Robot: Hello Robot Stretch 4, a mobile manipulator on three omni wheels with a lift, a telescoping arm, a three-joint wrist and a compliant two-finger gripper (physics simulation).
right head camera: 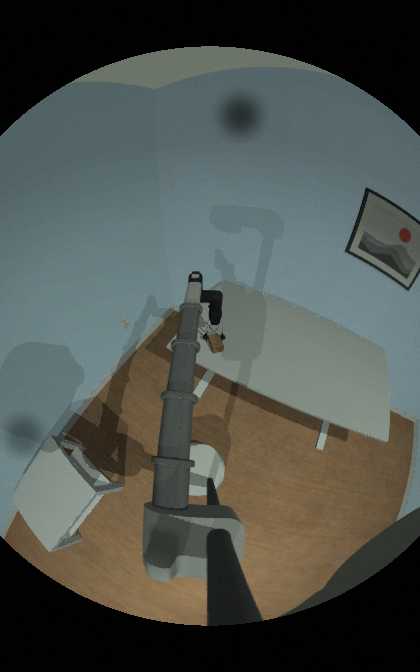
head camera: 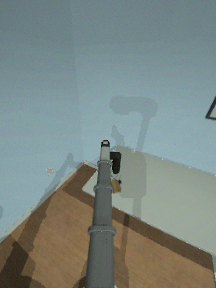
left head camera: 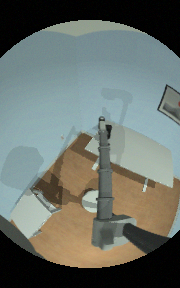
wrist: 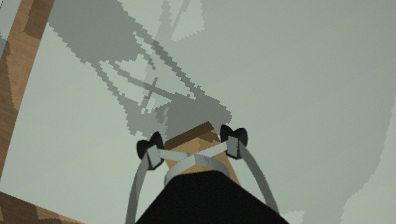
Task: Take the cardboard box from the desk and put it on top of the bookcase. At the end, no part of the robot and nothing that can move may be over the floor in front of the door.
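Seen in the pictures: gripper, fingertip midpoint: (head camera: pixel 114 184) (wrist: pixel 192 139); robot's base, link origin: (left head camera: pixel 93 200).
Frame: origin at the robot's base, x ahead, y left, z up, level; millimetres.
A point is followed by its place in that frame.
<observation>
The small brown cardboard box (head camera: pixel 116 186) @[x 665, y -102, z 744 mm] (right head camera: pixel 216 344) (wrist: pixel 190 146) @[x 721, y -85, z 745 mm] is at the left end of the pale desk (head camera: pixel 170 195) @[x 624, y -554, z 693 mm] (left head camera: pixel 145 160) @[x 491, y -680, z 692 mm] (right head camera: pixel 310 350) (wrist: pixel 310 75) @[x 783, y -251, z 693 mm]. My gripper (right head camera: pixel 214 337) (wrist: pixel 192 139) @[x 718, y -88, z 704 mm] is shut on the box, with a black fingertip close against each side. Part of the box is hidden by the gripper's palm in the wrist view. I cannot tell whether the box touches the desk top. In the left head view the arm hides the box. The door does not show, and I cannot clearly make out the bookcase.
My telescoping arm (head camera: pixel 103 210) @[x 290, y -3, z 1126 mm] (left head camera: pixel 105 185) @[x 148, y 0, z 1129 mm] (right head camera: pixel 180 400) reaches over the floor to the desk. A round white seat (left head camera: pixel 91 201) @[x -11, y 41, z 187 mm] (right head camera: pixel 209 467) stands below it. White-topped furniture (left head camera: pixel 30 215) @[x -472, y 937, z 423 mm] (right head camera: pixel 52 492) stands at the left wall. A framed picture (left head camera: pixel 171 104) @[x 933, y -1040, z 1432 mm] (right head camera: pixel 387 240) hangs at right.
</observation>
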